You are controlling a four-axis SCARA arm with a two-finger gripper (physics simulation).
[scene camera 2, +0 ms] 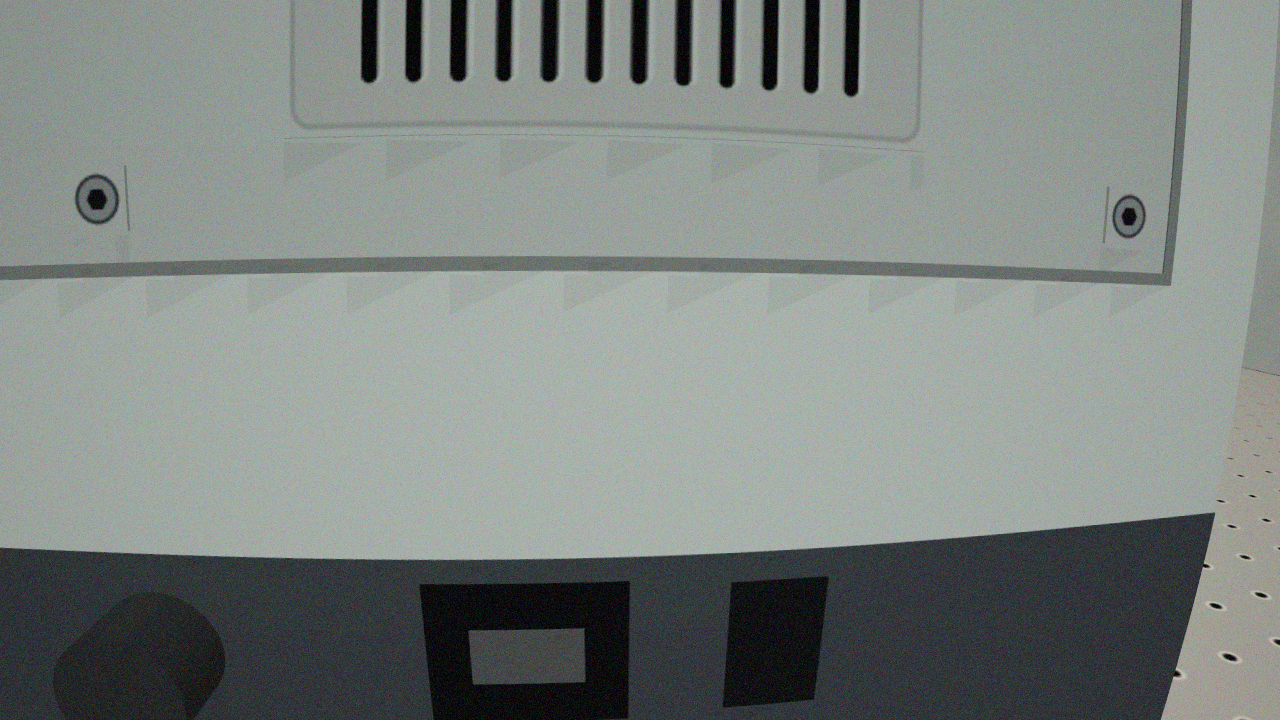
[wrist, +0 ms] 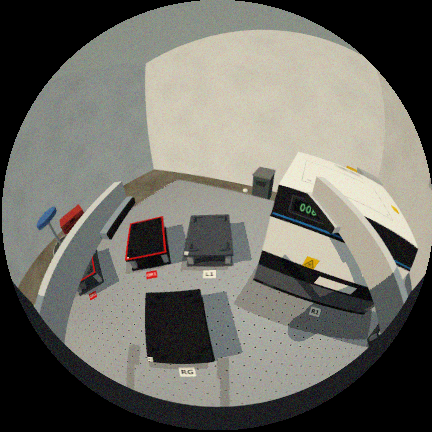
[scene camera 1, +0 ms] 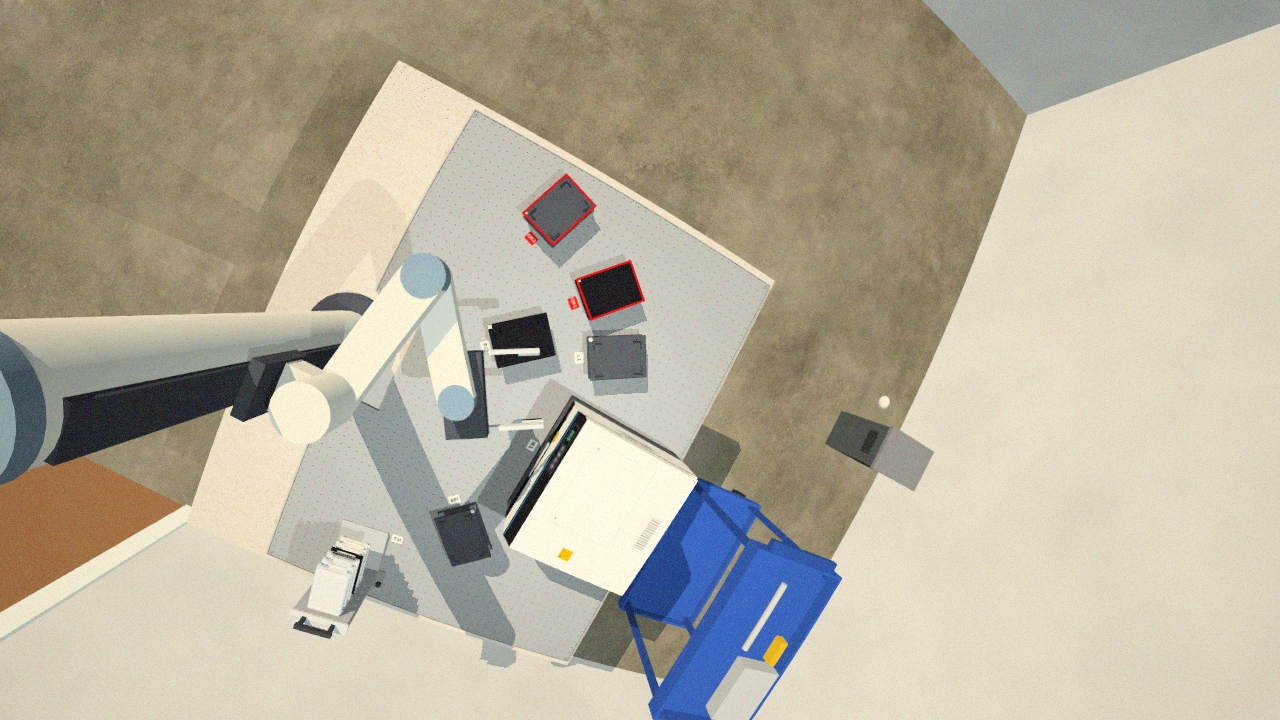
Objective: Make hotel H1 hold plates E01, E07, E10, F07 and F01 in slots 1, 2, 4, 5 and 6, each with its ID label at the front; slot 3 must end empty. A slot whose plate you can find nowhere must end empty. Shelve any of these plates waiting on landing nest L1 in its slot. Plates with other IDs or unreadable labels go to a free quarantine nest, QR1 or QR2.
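Frame: origin at the arm's base, x ahead, y left, z up, level; metres.
Seen in the pictures: gripper, fingertip midpoint: (wrist: 219, 184) (scene camera 1: 541, 388).
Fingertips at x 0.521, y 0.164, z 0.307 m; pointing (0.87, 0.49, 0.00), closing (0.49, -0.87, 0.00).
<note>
Pixels of each thing's middle, then the offset from my fingertips to it. "pt": a spot on its surface instead.
- Hotel H1 at the middle of its body: (scene camera 1: 342, 582) dx -0.245, dy -0.756, dz -0.149 m
- Grey landing nest L1 at the middle of its body: (wrist: 209, 237) (scene camera 1: 616, 356) dx +0.174, dy +0.132, dz -0.266 m
- Red-rimmed quarantine nest QR1 at the middle of its body: (scene camera 1: 609, 290) (wrist: 147, 241) dx +0.066, dy +0.289, dz -0.267 m
- QR2 at the middle of its body: (scene camera 1: 559, 211) (wrist: 83, 266) dx -0.161, dy +0.416, dz -0.266 m
- black RG nest at the middle of its body: (wrist: 176, 328) (scene camera 1: 522, 339) dx -0.085, dy +0.054, dz -0.264 m
- White instrument R1 at the middle of its body: (scene camera 2: 400, 217) (scene camera 1: 598, 494) (wrist: 341, 223) dx +0.288, dy -0.229, dz -0.171 m
- dark nest at the middle of its body: (scene camera 1: 463, 535) dx +0.009, dy -0.545, dz -0.266 m
- vented pale panel at a spot on its surface: (scene camera 2: 590, 402) pt dx +0.481, dy -0.173, dz -0.198 m
Hotel H1 (scene camera 1: 358, 601) stands at the table's lower left in scene camera 1, with several pale plates; their IDs and slots cannot be read. Grey landing nest L1 (scene camera 1: 616, 356) (wrist: 209, 239) shows no plate on top. Red-rimmed quarantine nest QR1 (scene camera 1: 609, 289) (wrist: 146, 237) has a black top; QR2 (scene camera 1: 558, 210) has a grey top with corner marks. No plate can be made out on either. My gripper (scene camera 1: 540, 387) (wrist: 219, 184) is open and empty, its fingers spread. One finger hangs over the black RG nest (scene camera 1: 519, 334) (wrist: 177, 325) in scene camera 1.
White instrument R1 (scene camera 1: 608, 501) (wrist: 315, 237) stands right of my gripper. A dark nest (scene camera 1: 461, 533) lies between it and the hotel. A blue cart (scene camera 1: 810, 582) adjoins the instrument. A grey box (scene camera 1: 856, 438) (wrist: 262, 182) stands beyond the table. Scene camera 2 shows a vented pale panel (scene camera 2: 590, 402) close up.
</note>
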